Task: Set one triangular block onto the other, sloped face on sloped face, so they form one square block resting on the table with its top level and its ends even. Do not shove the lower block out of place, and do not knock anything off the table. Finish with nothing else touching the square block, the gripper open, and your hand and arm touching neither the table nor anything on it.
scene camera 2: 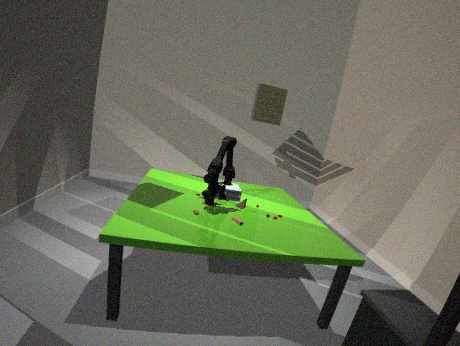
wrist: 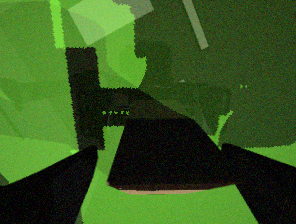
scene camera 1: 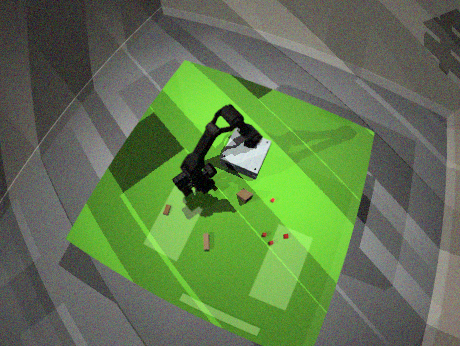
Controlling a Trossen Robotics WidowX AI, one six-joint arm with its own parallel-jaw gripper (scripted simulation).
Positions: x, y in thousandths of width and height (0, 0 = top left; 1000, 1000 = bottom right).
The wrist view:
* my gripper: 542, 672
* tan triangular block: 525, 699
